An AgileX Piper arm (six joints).
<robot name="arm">
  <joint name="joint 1" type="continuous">
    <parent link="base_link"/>
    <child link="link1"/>
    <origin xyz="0 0 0.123" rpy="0 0 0"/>
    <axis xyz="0 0 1"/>
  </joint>
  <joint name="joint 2" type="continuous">
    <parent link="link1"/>
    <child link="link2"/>
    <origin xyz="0 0 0" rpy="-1.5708 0 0"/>
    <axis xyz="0 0 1"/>
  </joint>
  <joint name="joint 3" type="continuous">
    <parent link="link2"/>
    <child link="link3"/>
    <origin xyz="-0.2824 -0.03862 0" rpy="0 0 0"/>
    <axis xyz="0 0 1"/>
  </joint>
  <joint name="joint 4" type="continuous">
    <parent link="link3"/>
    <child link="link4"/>
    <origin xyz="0.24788 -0.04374 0" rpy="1.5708 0 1.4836"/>
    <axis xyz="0 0 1"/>
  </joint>
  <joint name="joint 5" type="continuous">
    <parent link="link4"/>
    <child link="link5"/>
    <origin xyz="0 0 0" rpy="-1.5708 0 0"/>
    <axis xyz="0 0 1"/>
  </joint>
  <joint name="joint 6" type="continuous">
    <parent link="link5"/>
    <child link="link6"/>
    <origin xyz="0 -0.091 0" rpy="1.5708 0 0"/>
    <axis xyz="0 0 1"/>
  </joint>
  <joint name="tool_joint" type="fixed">
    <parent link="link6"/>
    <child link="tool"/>
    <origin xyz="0 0 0" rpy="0 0 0"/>
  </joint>
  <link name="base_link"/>
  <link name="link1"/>
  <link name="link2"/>
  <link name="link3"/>
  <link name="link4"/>
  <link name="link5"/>
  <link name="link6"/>
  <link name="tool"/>
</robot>
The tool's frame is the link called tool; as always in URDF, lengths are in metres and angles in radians. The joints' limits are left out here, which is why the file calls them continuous.
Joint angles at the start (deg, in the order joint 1, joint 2, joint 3, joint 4, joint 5, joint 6):
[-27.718 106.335 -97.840 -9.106 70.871 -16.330]
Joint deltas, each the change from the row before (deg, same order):
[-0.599 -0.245 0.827 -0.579 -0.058 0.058]
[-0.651 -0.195 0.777 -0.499 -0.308 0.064]
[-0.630 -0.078 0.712 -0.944 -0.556 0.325]
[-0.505 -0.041 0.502 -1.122 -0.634 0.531]
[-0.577 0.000 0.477 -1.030 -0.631 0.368]
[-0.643 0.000 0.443 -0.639 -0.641 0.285]
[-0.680 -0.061 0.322 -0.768 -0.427 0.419]
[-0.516 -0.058 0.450 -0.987 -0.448 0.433]
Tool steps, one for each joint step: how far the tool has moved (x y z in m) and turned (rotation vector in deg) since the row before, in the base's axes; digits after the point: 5 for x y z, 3 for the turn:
[-0.00408 -0.00343 -0.00214 -0.254 0.719 -0.606]
[-0.00372 -0.00383 -0.00215 -0.290 0.464 -0.621]
[-0.00328 -0.00460 -0.00241 -0.725 0.442 -0.755]
[-0.00253 -0.00431 -0.00154 -0.969 0.255 -0.772]
[-0.00264 -0.00463 -0.00171 -0.897 0.277 -0.678]
[-0.00262 -0.00450 -0.00166 -0.590 0.072 -0.689]
[-0.00319 -0.00468 -0.00069 -0.673 0.123 -0.876]
[-0.00290 -0.00389 -0.00122 -0.794 0.330 -0.680]

